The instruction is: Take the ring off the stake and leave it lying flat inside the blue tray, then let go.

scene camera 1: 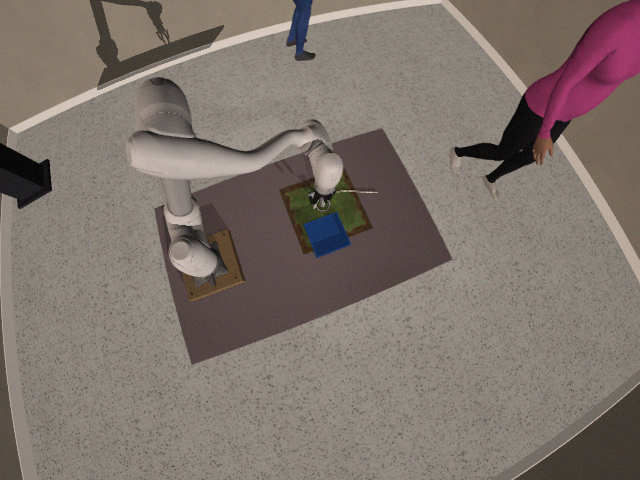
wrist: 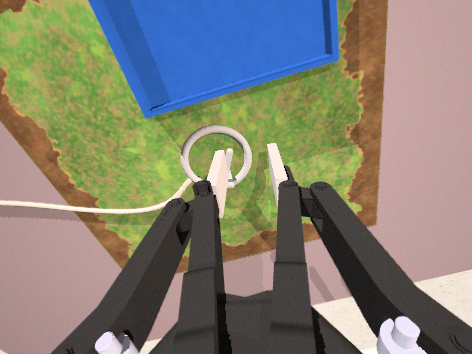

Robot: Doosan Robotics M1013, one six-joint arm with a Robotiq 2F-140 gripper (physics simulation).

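Observation:
The pale ring (scene camera 1: 323,210) (wrist: 216,129) is around the small white stake (wrist: 229,159) on the green patch, close to the near edge of the blue tray (scene camera 1: 325,227) (wrist: 225,40) in the wrist view. My gripper (scene camera 1: 322,199) (wrist: 247,160) is partly open, with nothing between its fingers. In the wrist view the left fingertip overlaps the inside and right part of the ring and hides some of it; the right fingertip is outside the ring, to its right. The height of the fingertips over the ring is hard to tell. The stake's lower part is partly hidden.
A white cord (scene camera 1: 361,191) (wrist: 120,211) runs from beside the ring across the green patch (scene camera 1: 356,217) (wrist: 65,115) onto the mauve mat (scene camera 1: 289,304) (wrist: 430,125). A person in pink (scene camera 1: 584,77) and one in blue (scene camera 1: 300,23) are off the mat.

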